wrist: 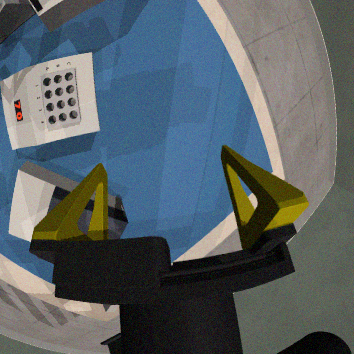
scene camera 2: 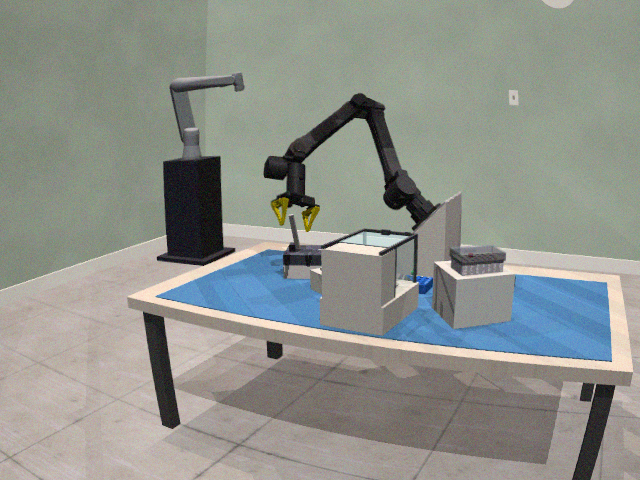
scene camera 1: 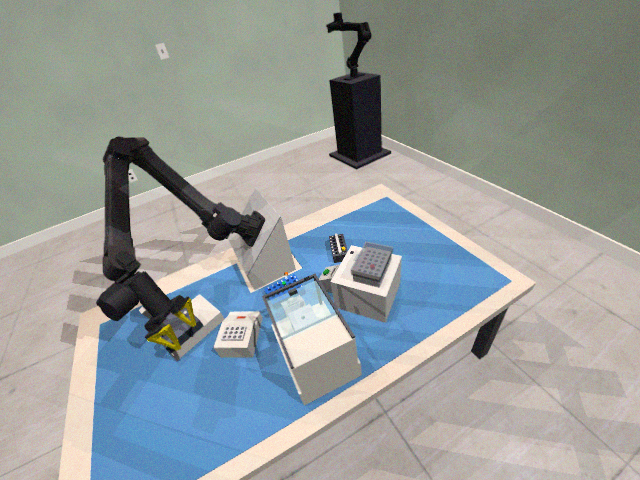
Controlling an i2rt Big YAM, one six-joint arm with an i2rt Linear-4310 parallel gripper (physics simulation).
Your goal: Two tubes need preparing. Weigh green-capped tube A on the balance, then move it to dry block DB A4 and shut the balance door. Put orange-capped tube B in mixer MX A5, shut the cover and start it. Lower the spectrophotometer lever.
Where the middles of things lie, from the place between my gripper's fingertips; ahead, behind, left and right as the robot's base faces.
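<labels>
Counting from my hand, I find the glass-box balance (scene camera 2: 369, 278) 150 mm ahead, 280 mm to the left and 80 mm below. The mixer (scene camera 2: 474, 288) is 80 mm ahead of my hand, 560 mm to the left of it and 100 mm lower than it.
</labels>
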